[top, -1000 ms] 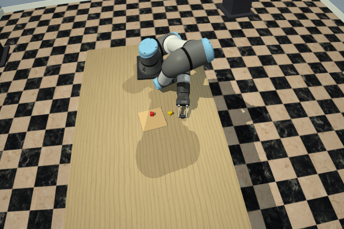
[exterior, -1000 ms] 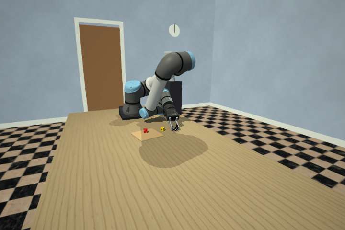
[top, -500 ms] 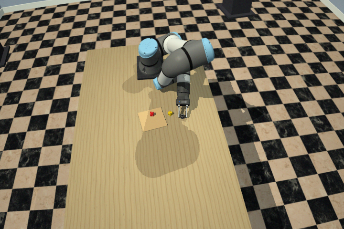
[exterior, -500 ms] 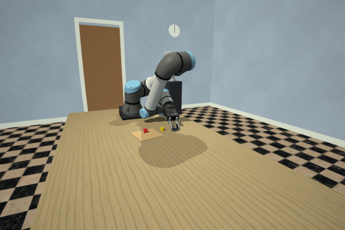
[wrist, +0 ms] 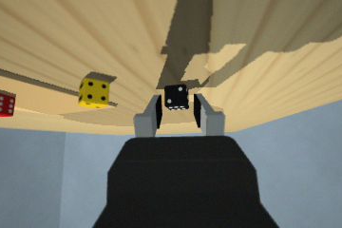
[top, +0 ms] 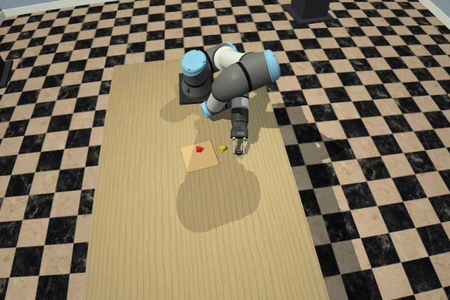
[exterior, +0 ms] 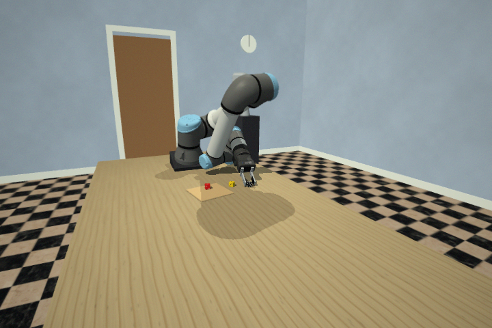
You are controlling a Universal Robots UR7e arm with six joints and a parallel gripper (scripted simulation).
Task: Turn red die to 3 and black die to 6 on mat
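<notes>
Right now the black die is 10 mm ahead of my hand and 10 mm below it. The rest, counted from my hand: red die: 60 mm behind, 160 mm to the right, 10 mm below; yellow die: 40 mm behind, 60 mm to the right, 10 mm below; tan mat: 30 mm behind, 170 mm to the right, 20 mm below.
</notes>
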